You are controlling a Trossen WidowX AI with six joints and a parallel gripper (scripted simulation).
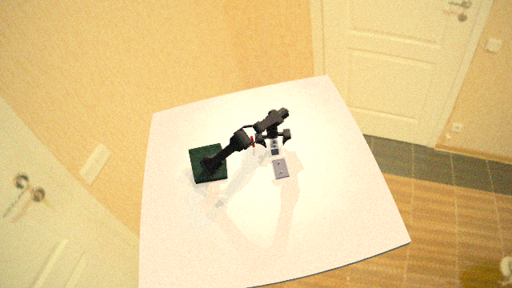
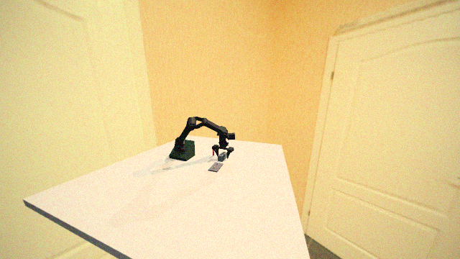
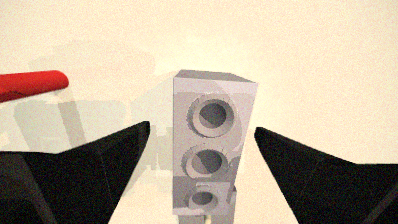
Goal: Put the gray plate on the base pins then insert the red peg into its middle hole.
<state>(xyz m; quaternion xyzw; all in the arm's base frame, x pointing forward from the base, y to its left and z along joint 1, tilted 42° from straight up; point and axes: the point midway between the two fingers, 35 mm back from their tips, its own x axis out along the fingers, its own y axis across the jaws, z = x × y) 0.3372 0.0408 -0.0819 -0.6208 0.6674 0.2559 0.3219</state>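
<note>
Now: gripper tip 2 cm below the gray plate. The rest, counted from my gripper tip: red peg: 11 cm behind, 4 cm to the left, 3 cm above.
</note>
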